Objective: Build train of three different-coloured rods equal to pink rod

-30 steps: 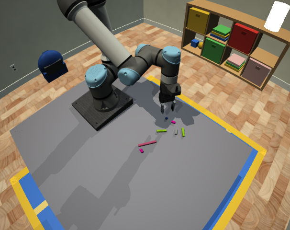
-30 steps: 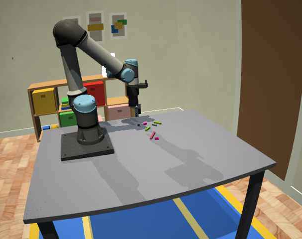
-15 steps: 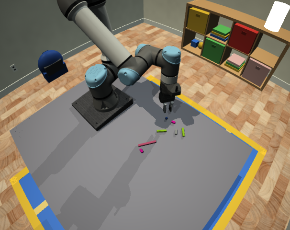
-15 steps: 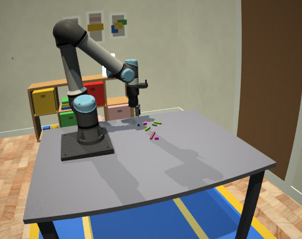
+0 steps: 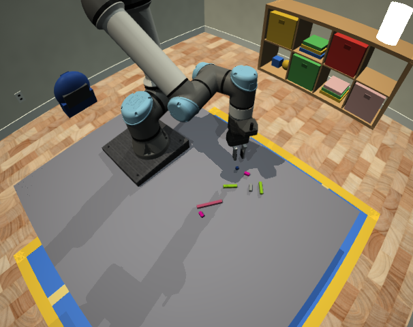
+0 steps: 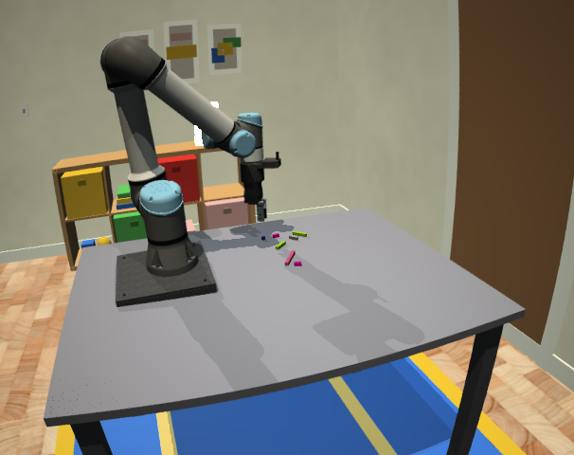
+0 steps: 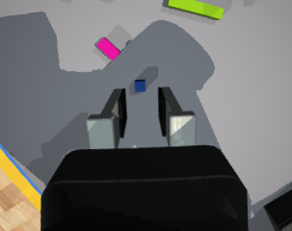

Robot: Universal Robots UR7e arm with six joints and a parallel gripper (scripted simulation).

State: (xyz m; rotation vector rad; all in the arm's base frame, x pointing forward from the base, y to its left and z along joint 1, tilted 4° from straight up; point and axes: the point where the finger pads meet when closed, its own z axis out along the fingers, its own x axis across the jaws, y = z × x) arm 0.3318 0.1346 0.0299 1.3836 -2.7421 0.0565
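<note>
The blue rod is 8 cm below my hand. Round my hand: lime rod 12 cm ahead, 2 cm to the right, 8 cm below; then pink rod 1 cm ahead, 19 cm to the right, 8 cm below; then grey rod 9 cm ahead, 4 cm to the right, 8 cm below.
</note>
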